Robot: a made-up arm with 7 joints. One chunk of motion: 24 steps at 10 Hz.
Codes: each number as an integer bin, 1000 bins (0 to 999) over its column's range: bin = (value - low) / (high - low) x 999, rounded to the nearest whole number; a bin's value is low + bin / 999 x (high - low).
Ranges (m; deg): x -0.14..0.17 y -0.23..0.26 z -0.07..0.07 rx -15..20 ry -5..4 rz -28..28
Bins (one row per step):
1: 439 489 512 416 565 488
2: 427 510 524 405 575 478
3: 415 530 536 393 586 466
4: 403 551 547 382 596 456
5: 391 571 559 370 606 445
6: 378 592 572 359 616 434
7: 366 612 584 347 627 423
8: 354 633 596 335 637 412
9: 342 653 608 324 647 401
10: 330 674 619 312 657 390
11: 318 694 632 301 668 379
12: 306 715 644 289 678 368
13: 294 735 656 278 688 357
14: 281 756 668 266 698 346
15: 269 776 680 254 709 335
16: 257 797 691 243 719 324
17: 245 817 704 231 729 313
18: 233 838 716 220 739 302
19: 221 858 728 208 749 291
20: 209 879 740 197 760 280
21: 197 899 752 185 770 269
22: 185 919 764 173 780 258
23: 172 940 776 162 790 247
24: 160 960 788 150 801 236
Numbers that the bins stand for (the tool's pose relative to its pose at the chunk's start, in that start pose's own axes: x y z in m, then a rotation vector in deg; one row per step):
1: -0.0038 0.0098 0.0018 -0.43 0.09 -0.64
2: -0.0075 0.0202 0.0034 -0.81 0.18 -1.21
3: -0.0112 0.0300 0.0051 -1.23 0.28 -1.88
4: -0.0149 0.0403 0.0067 -1.62 0.37 -2.44
5: -0.0187 0.0501 0.0083 -2.04 0.46 -3.06
6: -0.0227 0.0604 0.0102 -2.42 0.55 -3.67
7: -0.0264 0.0702 0.0118 -2.84 0.65 -4.29
8: -0.0302 0.0805 0.0135 -3.26 0.74 -4.90
9: -0.0339 0.0903 0.0152 -3.65 0.83 -5.52
10: -0.0376 0.1006 0.0167 -4.07 0.92 -6.14
11: -0.0413 0.1104 0.0186 -4.45 1.02 -6.75
12: -0.0450 0.1207 0.0203 -4.87 1.11 -7.37
13: -0.0488 0.1305 0.0219 -5.26 1.20 -7.99
14: -0.0528 0.1408 0.0236 -5.68 1.29 -8.60
15: -0.0565 0.1506 0.0253 -6.10 1.39 -9.22
16: -0.0603 0.1609 0.0268 -6.49 1.48 -9.84
17: -0.0640 0.1707 0.0287 -6.91 1.57 -10.45
18: -0.0677 0.1810 0.0303 -7.29 1.66 -11.07
19: -0.0714 0.1908 0.0320 -7.71 1.75 -11.69
20: -0.0751 0.2011 0.0337 -8.10 1.85 -12.30
21: -0.0789 0.2110 0.0354 -8.52 1.94 -12.92
22: -0.0826 0.2208 0.0371 -8.94 2.03 -13.54
23: -0.0866 0.2311 0.0387 -9.32 2.12 -14.15
24: -0.0904 0.2409 0.0404 -9.74 2.22 -14.77

